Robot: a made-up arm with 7 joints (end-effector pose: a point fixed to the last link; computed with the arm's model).
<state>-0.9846 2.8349 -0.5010 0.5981 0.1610 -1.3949 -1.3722</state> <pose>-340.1 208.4 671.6 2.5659 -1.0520 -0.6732</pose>
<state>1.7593 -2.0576 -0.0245 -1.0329 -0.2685 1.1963 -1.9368</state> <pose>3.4 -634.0 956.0 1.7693 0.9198 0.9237</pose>
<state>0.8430 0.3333 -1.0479 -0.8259 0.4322 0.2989 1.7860</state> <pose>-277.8 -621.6 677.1 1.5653 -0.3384 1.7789</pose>
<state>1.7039 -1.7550 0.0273 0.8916 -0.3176 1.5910 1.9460</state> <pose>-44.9 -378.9 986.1 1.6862 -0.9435 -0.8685</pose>
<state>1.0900 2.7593 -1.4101 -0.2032 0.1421 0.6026 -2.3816</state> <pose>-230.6 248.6 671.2 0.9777 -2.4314 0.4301</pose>
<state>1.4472 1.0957 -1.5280 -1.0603 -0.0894 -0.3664 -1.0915</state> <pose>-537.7 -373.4 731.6 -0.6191 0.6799 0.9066</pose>
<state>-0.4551 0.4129 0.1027 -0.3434 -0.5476 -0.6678 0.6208</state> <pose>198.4 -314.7 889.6 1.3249 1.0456 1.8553</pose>
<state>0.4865 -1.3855 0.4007 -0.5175 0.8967 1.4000 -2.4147</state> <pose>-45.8 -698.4 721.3 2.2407 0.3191 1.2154</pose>
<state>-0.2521 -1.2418 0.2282 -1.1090 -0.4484 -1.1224 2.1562</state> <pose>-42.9 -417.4 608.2 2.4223 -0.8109 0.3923</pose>
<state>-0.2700 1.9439 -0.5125 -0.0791 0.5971 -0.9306 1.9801</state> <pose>-1.6 -100.3 866.0 0.3249 0.1689 1.9375</pose>
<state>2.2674 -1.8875 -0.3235 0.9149 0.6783 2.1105 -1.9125</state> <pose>129.0 -516.7 1015.3 0.6083 1.1677 2.7936</pose>
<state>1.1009 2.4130 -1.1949 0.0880 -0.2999 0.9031 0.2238</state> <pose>-364.6 -40.6 958.7 -0.4913 0.8864 1.6208</pose>
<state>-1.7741 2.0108 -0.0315 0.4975 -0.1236 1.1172 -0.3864</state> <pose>-312.1 245.9 509.6 -0.9613 -0.1371 -0.3575</pose>
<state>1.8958 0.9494 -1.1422 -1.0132 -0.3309 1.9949 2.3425</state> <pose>-471.8 -460.4 491.4 2.3039 0.4287 1.8291</pose>
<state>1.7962 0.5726 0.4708 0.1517 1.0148 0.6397 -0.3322</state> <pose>-555.7 80.0 902.1 -2.1102 1.9161 0.1079</pose>
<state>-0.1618 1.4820 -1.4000 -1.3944 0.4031 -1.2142 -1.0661</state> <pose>-66.3 -143.4 1004.1 -1.1581 2.6570 0.2027</pose>
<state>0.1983 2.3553 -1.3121 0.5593 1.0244 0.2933 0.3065</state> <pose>-368.4 15.0 1068.3 -1.7043 1.2859 1.0800</pose>
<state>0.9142 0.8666 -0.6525 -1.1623 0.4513 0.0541 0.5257</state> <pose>-313.3 -411.1 1108.4 0.0050 1.0915 1.4226</pose>
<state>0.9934 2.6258 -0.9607 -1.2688 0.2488 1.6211 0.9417</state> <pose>-272.8 52.2 980.6 1.6222 0.2676 0.1636</pose>
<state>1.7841 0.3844 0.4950 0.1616 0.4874 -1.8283 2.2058</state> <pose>-312.2 -60.2 931.2 0.6796 1.6518 -1.8178</pose>
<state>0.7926 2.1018 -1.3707 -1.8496 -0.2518 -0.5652 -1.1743</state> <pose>-223.3 -87.9 1010.7 0.5758 2.1217 -0.0174</pose>
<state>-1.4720 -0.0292 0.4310 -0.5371 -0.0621 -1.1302 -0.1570</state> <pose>318.5 -140.6 553.2 -0.7252 -1.2328 -2.7117</pose>
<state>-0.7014 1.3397 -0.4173 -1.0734 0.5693 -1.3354 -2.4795</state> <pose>-30.1 -54.8 735.8 1.7366 -0.5567 0.7698</pose>
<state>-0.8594 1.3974 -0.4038 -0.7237 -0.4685 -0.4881 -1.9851</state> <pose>99.3 175.5 775.5 0.8303 -1.2655 -0.8032</pose>
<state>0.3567 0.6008 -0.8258 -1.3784 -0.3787 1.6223 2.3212</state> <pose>-145.3 -592.3 998.7 2.8376 1.0376 -0.6742</pose>
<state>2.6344 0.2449 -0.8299 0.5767 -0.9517 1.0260 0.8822</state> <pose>-293.6 -374.4 651.9 1.6626 -0.6905 -1.6459</pose>
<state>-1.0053 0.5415 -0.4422 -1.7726 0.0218 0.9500 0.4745</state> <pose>265.1 -298.1 547.9 -1.4214 -1.8367 0.0556</pose>
